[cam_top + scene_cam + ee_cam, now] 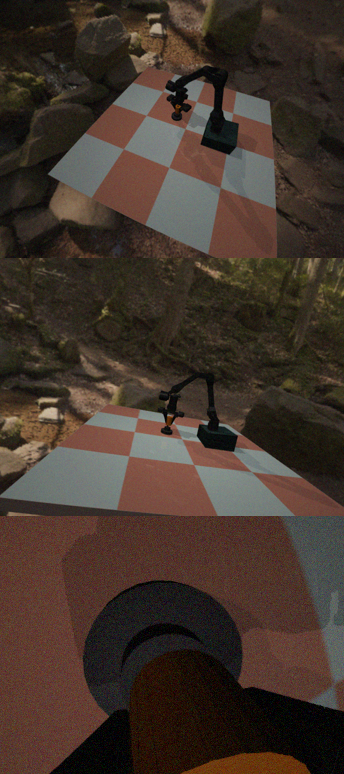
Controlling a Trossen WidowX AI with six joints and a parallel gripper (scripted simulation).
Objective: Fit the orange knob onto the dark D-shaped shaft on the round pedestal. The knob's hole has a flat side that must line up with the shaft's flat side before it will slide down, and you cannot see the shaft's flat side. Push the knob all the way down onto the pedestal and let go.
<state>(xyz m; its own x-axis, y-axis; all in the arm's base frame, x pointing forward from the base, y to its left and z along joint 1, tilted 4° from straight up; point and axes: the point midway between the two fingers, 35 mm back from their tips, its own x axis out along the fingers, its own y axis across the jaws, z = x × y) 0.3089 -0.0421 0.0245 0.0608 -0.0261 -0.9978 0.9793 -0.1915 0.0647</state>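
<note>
Now: the round pedestal 4 cm below my gripper tip. Round my gripper tip: orange knob 2 cm above.
</note>
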